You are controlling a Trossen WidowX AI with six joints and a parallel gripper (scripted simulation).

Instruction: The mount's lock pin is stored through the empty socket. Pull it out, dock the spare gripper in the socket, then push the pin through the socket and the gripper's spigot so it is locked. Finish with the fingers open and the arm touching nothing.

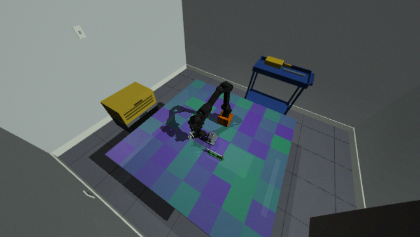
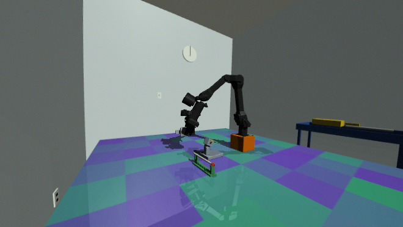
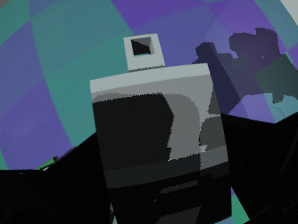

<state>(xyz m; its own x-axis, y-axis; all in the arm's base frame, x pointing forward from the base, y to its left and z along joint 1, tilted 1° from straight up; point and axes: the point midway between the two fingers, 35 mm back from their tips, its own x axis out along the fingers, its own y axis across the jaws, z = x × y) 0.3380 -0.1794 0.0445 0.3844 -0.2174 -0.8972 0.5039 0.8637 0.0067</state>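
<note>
My gripper tip is 22 cm to the right of the green cradle, 9 cm above it and 5 cm short of it. From my gripper tip the other things lie so: grey mount (14 cm to the left, 8 cm behind, 6 cm below); then spare gripper (2 cm above).
</note>
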